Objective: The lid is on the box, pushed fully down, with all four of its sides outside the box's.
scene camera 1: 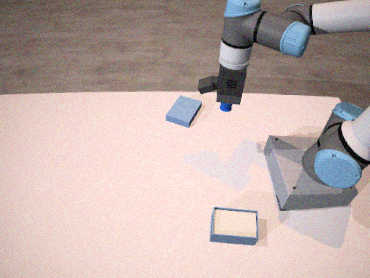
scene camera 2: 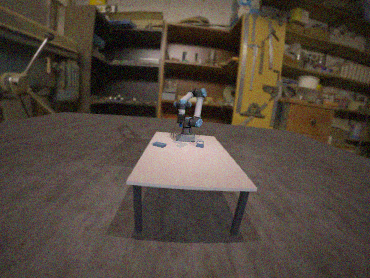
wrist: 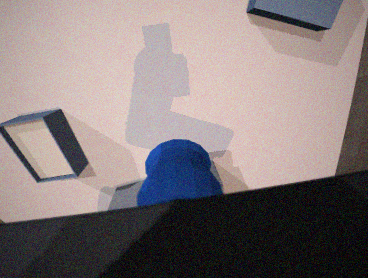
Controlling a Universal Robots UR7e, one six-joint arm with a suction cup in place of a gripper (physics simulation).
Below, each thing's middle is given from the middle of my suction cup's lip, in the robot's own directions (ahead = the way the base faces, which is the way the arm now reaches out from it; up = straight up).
The box [scene camera 1: 228, 225] lies 25 cm to the left of my suction cup, 21 cm below it and 6 cm behind it.
